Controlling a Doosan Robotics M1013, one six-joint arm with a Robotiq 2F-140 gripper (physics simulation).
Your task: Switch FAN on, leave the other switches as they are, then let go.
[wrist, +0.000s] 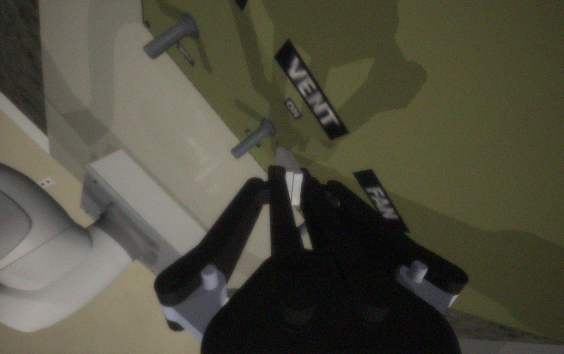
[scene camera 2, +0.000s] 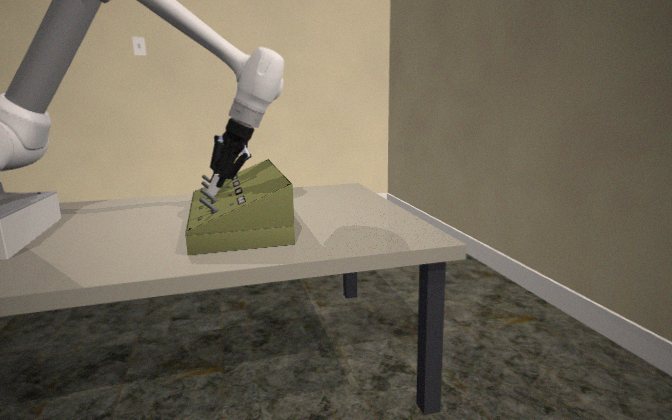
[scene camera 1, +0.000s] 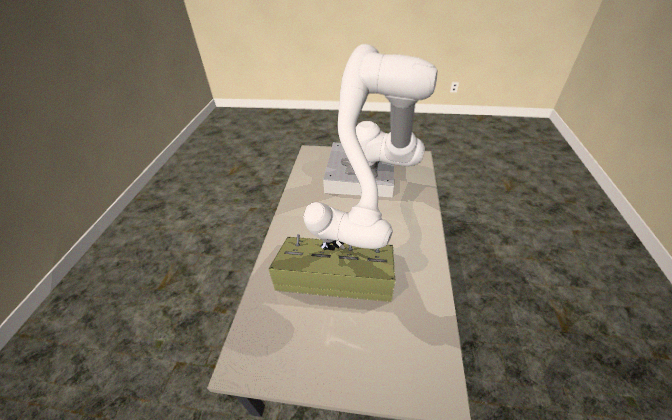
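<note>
The sloped olive switch box [scene camera 1: 332, 285] [scene camera 2: 260, 220] stands on the table. In the wrist view, the VENT label [wrist: 311, 90] and the FAN label [wrist: 381, 201] show. The VENT lever [wrist: 254, 138] leans toward the box's low edge. My gripper [scene camera 1: 331, 246] [scene camera 2: 212, 192] [wrist: 282, 160] is shut and empty. Its fingertips are low over the panel, close beside the FAN lever [scene camera 2: 206, 195], which also leans toward the low edge in scene camera 2. The gripper hides the FAN lever in the wrist view. Whether they touch cannot be told.
Another lever [wrist: 170, 37] stands beyond VENT. The lever [scene camera 1: 298, 240] [scene camera 2: 208, 205] at the box's other end is close to the gripper. The arm's base block [scene camera 1: 359, 188] [wrist: 142, 200] stands on the table [scene camera 1: 345, 370] [scene camera 2: 350, 215] behind the box's low side.
</note>
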